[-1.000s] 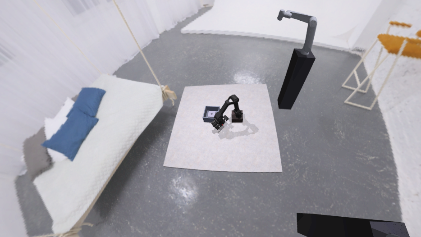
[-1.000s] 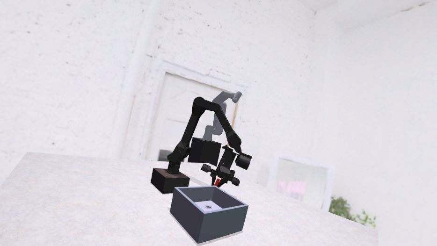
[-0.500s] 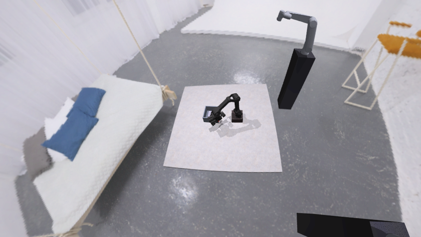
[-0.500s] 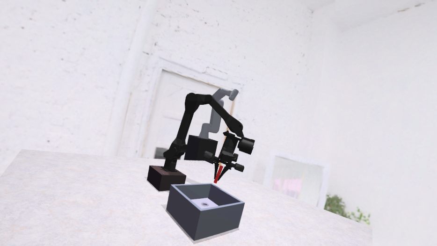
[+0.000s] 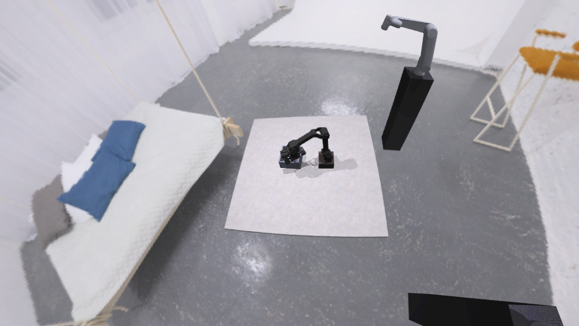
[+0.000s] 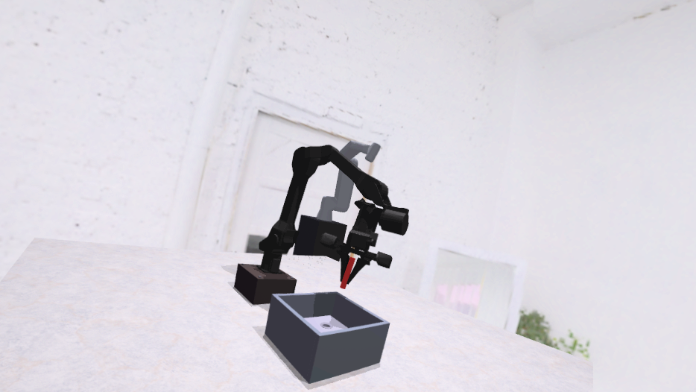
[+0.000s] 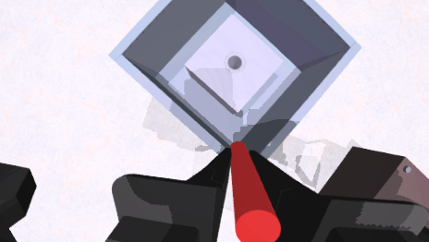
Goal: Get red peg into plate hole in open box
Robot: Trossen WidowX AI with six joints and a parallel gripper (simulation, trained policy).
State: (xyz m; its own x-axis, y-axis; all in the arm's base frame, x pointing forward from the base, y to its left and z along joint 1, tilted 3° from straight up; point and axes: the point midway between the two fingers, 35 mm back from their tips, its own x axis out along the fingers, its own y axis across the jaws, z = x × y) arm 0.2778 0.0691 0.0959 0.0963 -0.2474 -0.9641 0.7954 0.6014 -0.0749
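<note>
Now: gripper tip 6 cm short of the grey box, 8 cm to the left of it and 11 cm above it. Also, from my gripper tip: red peg (3 cm above).
</note>
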